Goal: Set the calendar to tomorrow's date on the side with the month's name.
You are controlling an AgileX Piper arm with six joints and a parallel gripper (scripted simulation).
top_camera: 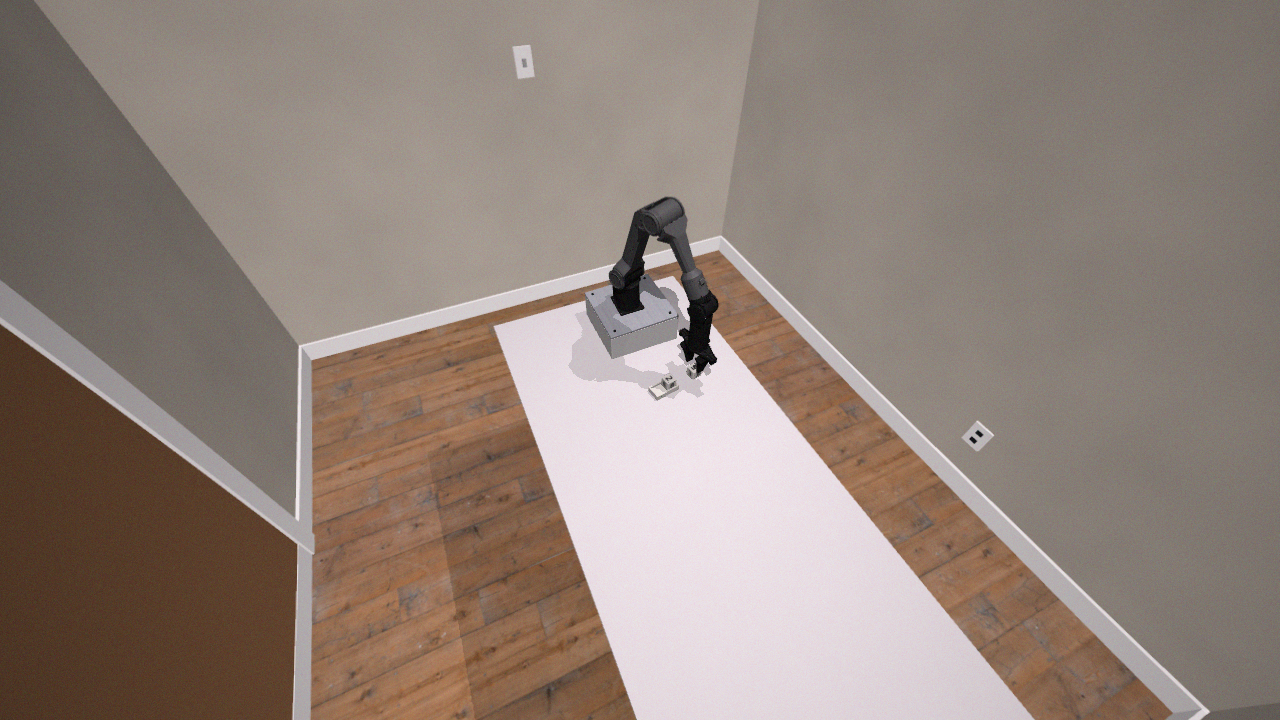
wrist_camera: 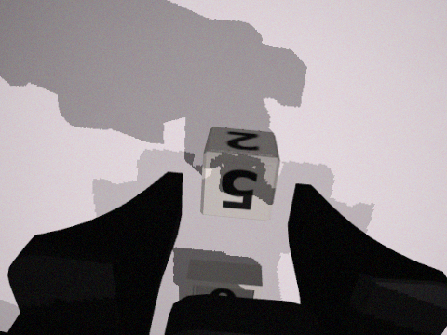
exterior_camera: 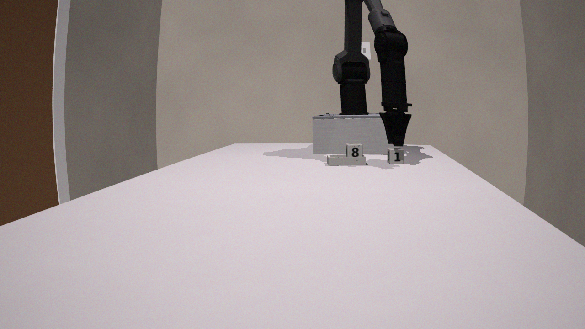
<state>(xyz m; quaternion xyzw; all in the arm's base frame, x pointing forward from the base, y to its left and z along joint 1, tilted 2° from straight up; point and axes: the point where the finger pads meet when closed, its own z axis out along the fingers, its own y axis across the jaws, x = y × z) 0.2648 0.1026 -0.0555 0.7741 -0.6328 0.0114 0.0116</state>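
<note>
Right now the grey calendar tray is 11 cm to the right of my hand, 4 cm below it and 2 cm ahead of it.
</note>
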